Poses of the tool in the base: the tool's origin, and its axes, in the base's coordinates. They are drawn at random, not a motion.
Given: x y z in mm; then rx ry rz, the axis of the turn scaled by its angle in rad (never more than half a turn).
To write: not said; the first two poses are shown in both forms.
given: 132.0 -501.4 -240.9 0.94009 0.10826 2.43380
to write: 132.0 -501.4 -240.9 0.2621 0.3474 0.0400 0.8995
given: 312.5 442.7 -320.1 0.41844 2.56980 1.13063
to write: 312.5 442.7 -320.1 0.1509 0.1457 0.8950 0.3938
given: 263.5 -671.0 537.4 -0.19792 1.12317 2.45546
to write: 263.5 -671.0 537.4 0.2154 -0.0714 0.4051 0.8857
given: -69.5 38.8 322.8 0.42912 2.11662 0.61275
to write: -69.5 38.8 322.8 0.4335 0.1723 0.8497 0.2460
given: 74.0 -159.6 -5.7 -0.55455 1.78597 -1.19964
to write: 74.0 -159.6 -5.7 0.4439 -0.2237 0.7203 -0.4838
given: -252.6 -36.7 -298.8 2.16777 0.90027 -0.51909
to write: -252.6 -36.7 -298.8 0.3605 0.8411 0.3493 -0.2014
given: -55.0 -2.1 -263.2 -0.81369 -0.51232 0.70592
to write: -55.0 -2.1 -263.2 0.8273 -0.3831 -0.2412 0.3324
